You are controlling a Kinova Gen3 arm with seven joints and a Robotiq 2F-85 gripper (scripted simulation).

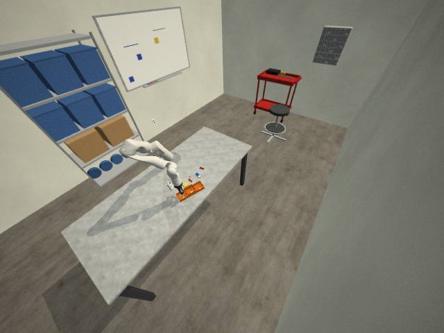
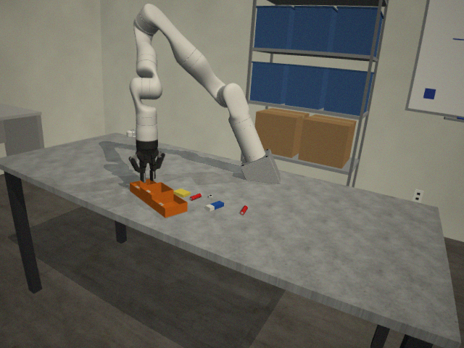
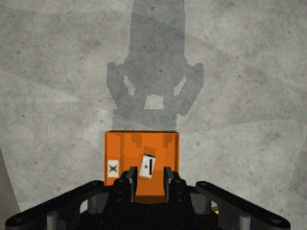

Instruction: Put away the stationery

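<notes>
My gripper is now 50 mm above the grey sharpener-like piece and 10 mm to the left of it. Also, from my hand: orange bins 70 mm to the left, 40 mm below, 40 mm ahead; nut 220 mm to the left, 80 mm behind, 60 mm below; yellow block 120 mm to the left, 60 mm below, 50 mm behind.
</notes>
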